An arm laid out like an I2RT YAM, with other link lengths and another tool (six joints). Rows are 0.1 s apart.
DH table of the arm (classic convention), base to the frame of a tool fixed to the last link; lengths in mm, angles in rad. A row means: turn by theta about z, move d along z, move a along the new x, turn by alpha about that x. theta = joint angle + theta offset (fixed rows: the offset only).
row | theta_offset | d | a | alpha
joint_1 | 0 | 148.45 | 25.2 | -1.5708
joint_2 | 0 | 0 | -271.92 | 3.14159
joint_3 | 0.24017 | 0 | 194.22 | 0
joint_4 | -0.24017 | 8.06 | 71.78 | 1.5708
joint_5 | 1.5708 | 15.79 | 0 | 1.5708
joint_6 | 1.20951 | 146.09 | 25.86 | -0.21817
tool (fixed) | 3.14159 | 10.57 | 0 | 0
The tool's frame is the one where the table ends.
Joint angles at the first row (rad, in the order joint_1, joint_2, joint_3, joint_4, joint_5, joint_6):
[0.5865 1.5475 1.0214 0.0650 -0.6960 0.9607]
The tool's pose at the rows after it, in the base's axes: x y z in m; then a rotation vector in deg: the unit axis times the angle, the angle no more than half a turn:
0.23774, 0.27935, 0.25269, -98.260, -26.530, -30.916
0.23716, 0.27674, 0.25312, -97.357, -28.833, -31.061
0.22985, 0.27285, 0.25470, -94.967, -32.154, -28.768
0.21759, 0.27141, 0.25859, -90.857, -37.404, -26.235
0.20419, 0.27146, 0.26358, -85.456, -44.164, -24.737
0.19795, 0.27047, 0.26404, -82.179, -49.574, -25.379
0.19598, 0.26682, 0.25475, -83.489, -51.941, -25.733
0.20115, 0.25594, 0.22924, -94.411, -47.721, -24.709
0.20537, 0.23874, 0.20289, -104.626, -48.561, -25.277
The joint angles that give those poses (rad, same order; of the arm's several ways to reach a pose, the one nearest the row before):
[0.5758 1.5474 1.0214 0.0650 -0.6968 0.9539]
[0.5625 1.5475 1.0214 0.0624 -0.7281 0.9157]
[0.5404 1.5475 1.0214 0.0463 -0.8146 0.8692]
[0.5293 1.5471 1.0214 0.0364 -0.9207 0.8040]
[0.5285 1.5471 1.0214 0.0365 -1.0256 0.7166]
[0.5285 1.5471 1.0214 0.0261 -1.0748 0.6235]
[0.5285 1.5474 1.0214 -0.0383 -1.0584 0.5369]
[0.5289 1.5474 1.0214 -0.1761 -0.9127 0.5136]
[0.5289 1.5474 1.0214 -0.3039 -0.7597 0.4240]

